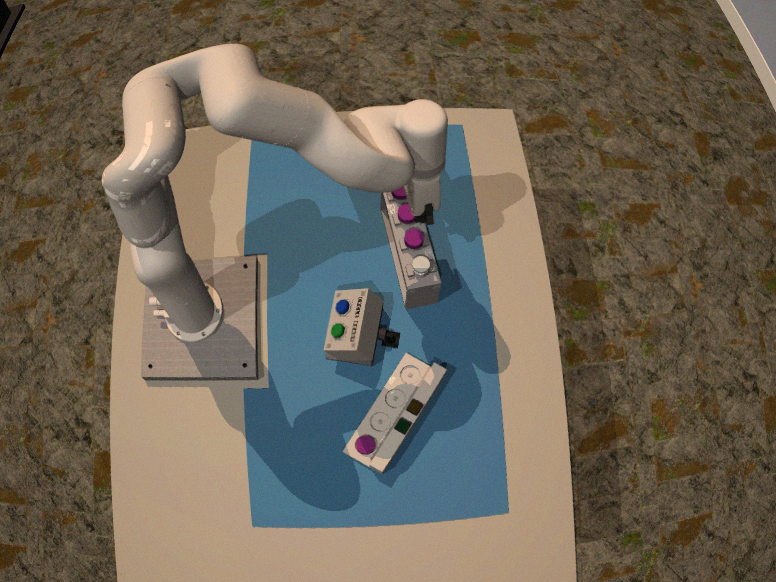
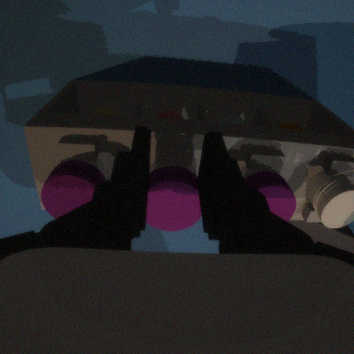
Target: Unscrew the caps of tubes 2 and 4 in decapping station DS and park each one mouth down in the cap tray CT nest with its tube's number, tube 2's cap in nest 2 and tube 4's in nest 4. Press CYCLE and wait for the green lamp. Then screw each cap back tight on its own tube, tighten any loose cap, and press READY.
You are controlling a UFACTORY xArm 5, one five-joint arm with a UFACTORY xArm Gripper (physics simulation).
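Places are measured from the arm's base along level axes (x ahead, y left, z up), in millimetres.
Pixels of known places: gripper, fingertip midpoint: [image 1: 420, 212] [image 2: 175, 154]; arm's base at its link origin: [image 1: 193, 312].
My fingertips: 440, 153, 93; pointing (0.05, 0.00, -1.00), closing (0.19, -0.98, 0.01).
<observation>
For each thing: its top centre in the pictures, then the offset to it from my fingertips, as dx, dy, dz. "spot": a spot on its surface instead.
- nearest tube at its top centre: [image 2: 343, 209] [image 1: 421, 264] -5, -107, +8
- white cap tray at its top centre: [image 1: 394, 408] -55, -347, -58
- button box at its top centre: [image 1: 352, 317] -124, -190, -27
- blue button at its top centre: [image 1: 342, 305] -141, -163, -36
- green button at its top centre: [image 1: 338, 329] -150, -208, -36
- small black part at a spot on its surface: [image 1: 391, 338] spot: -56, -206, -96
- dark amber at its top centre: [image 1: 414, 406] -21, -345, -58
The grey decapping station [image 1: 423, 294] [image 2: 45, 145] holds a row of tubes. My gripper [image 1: 426, 214] [image 2: 175, 154] is shut on the magenta cap [image 1: 406, 214] [image 2: 174, 207] second from the far end, with a finger against each side. Another magenta cap [image 1: 399, 192] [image 2: 70, 196] is at the far end, and one [image 1: 413, 238] [image 2: 281, 202] is on the near side. The nearest tube [image 1: 421, 265] [image 2: 337, 207] is uncapped and whitish, with threads showing. The white cap tray [image 1: 389, 443] has a magenta cap [image 1: 365, 444] in its nearest nest and three empty nests. Tube numbers are unreadable.
A button box [image 1: 377, 332] with a blue button [image 1: 342, 306] and a green button [image 1: 337, 330] stands between the arm base [image 1: 238, 319] and the tray. A small black part [image 1: 391, 338] projects from its right side. Dark green [image 1: 403, 425] and dark amber [image 1: 414, 407] squares are on the tray.
</observation>
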